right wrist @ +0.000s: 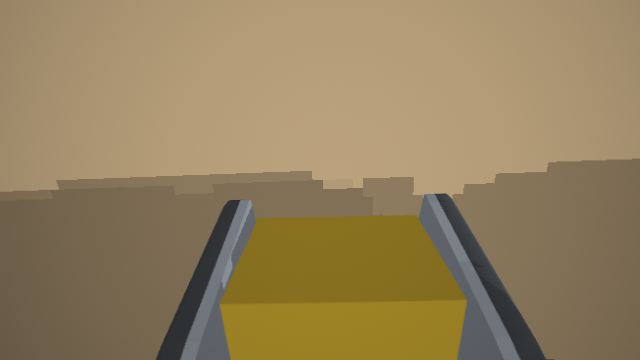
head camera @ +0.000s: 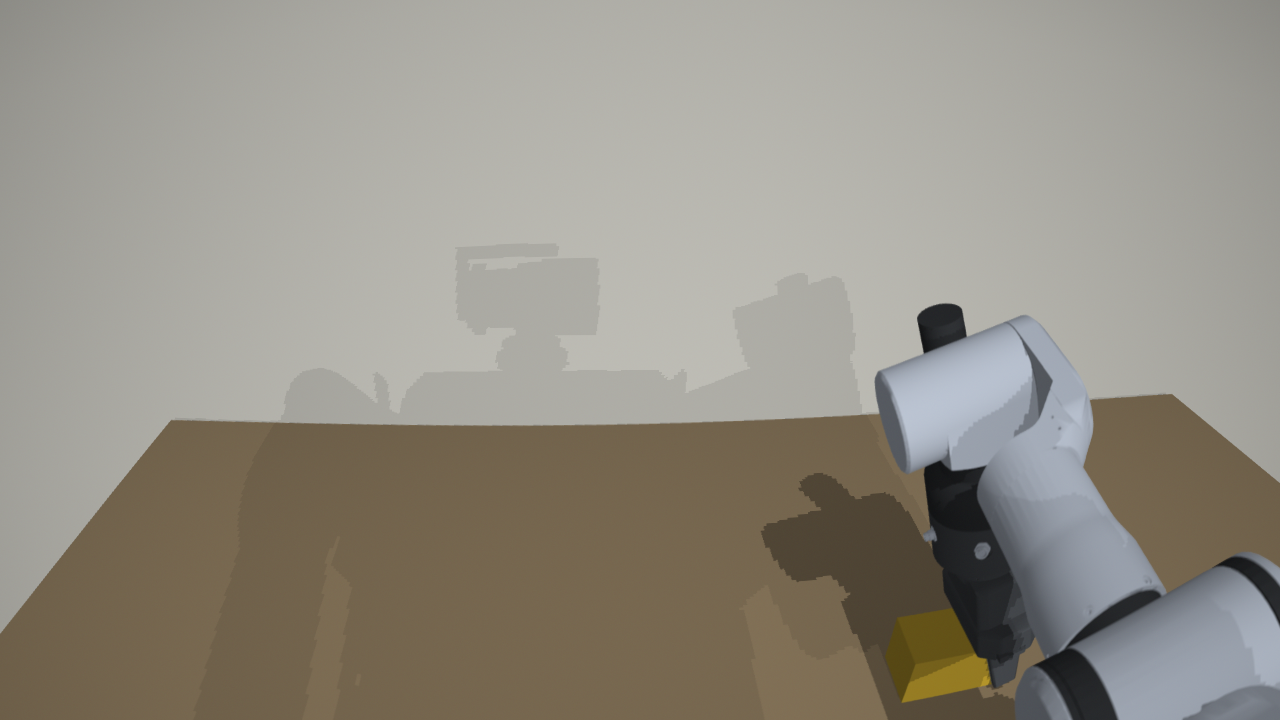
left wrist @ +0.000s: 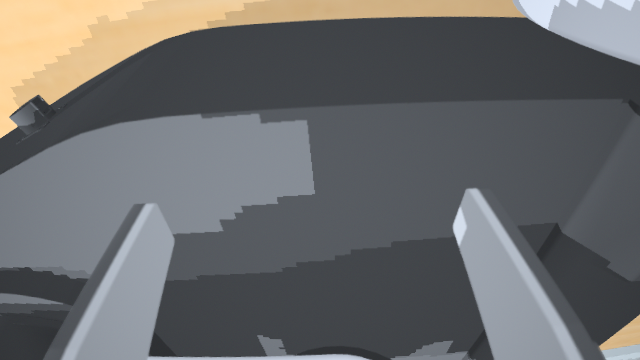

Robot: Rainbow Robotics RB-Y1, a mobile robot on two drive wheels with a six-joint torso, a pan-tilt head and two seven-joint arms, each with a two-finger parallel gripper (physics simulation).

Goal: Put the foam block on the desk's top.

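Places are measured from the robot's base along level axes (x left, y back, z up), in metres.
Pixels of known places: left gripper, fingertip midpoint: [left wrist: 312,215]; right gripper, fingertip midpoint: [right wrist: 336,215] [head camera: 990,656].
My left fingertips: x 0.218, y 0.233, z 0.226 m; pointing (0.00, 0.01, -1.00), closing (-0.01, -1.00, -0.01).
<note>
Behind a point stands the place of what it marks.
The yellow foam block [head camera: 939,667] {x -0.241, y -0.266, z 0.760 m} [right wrist: 343,260] {x -0.306, y -0.295, z 0.752 m} is at the lower right of the head view, over the near right part of the brown desk top [head camera: 537,555] {x 0.065, y -0.505, z 0.720 m} [right wrist: 320,100] {x -0.348, y -0.302, z 0.720 m}. My right gripper [head camera: 1000,673] {x -0.309, y -0.296, z 0.729 m} [right wrist: 336,215] {x -0.309, y -0.296, z 0.729 m} is shut on the block, with one finger along each side of it in the right wrist view. The gap between the block's underside and the desk is hard to tell. My left gripper [left wrist: 312,215] {x 0.218, y 0.233, z 0.226 m} is open and empty in the left wrist view; it does not show in the head view.
A plain grey wall [head camera: 644,161] {x -0.040, y -0.789, z 1.018 m} stands behind the desk's far edge. Shadows of the robot fall on wall and desk. In the left wrist view, the robot's dark base [left wrist: 400,165] {x 0.190, y 0.189, z 0.169 m} lies behind the fingers, with wooden floor [left wrist: 40,35] {x 0.226, y 0.481, z 0.000 m} and a pale rounded part [left wrist: 600,30] at the top.
</note>
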